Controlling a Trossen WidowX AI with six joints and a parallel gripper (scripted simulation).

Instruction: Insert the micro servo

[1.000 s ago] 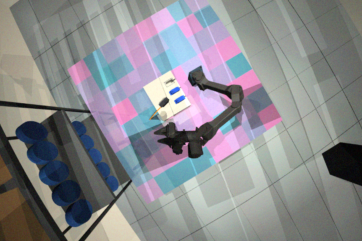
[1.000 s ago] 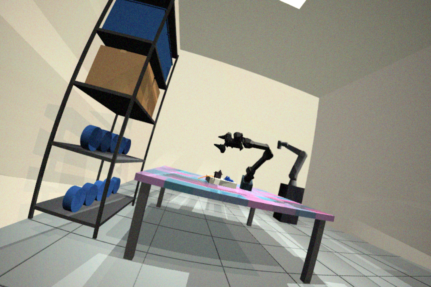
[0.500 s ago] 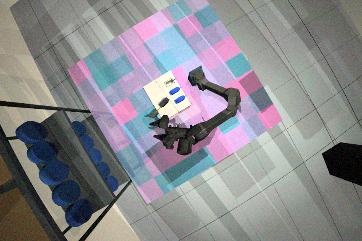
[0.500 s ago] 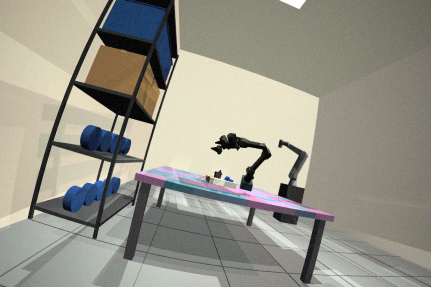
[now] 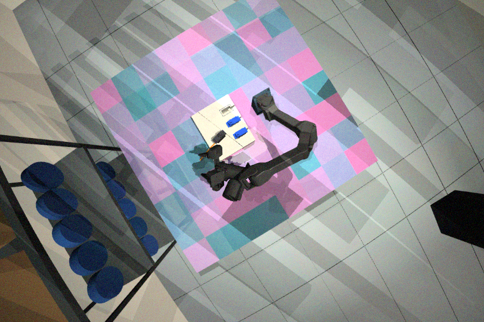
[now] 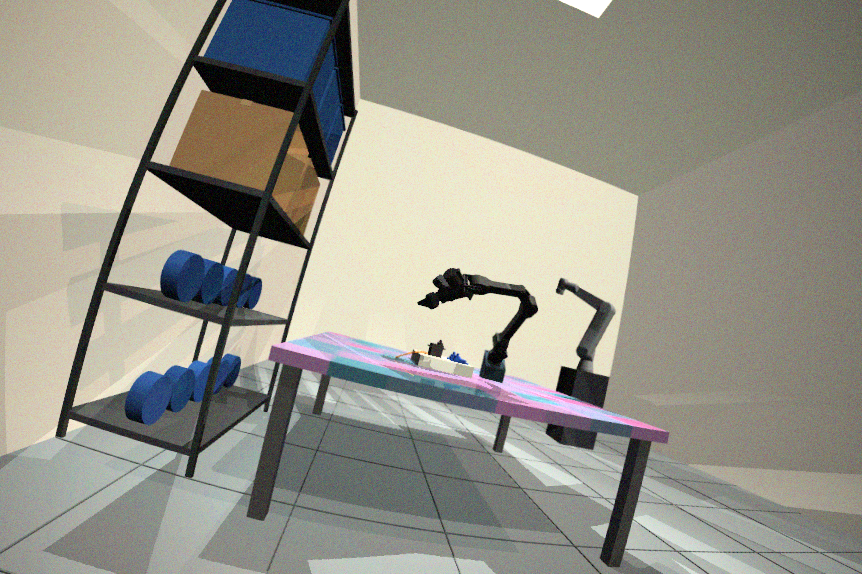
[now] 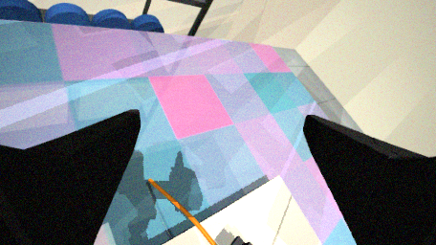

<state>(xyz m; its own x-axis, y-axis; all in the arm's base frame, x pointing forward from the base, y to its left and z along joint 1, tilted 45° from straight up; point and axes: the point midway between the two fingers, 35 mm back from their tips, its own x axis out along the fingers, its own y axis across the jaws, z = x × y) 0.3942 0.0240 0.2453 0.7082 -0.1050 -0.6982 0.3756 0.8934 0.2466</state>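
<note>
Right now the white deck is 110 mm behind my gripper tip, 140 mm to the right of it and 250 mm below it.
</note>
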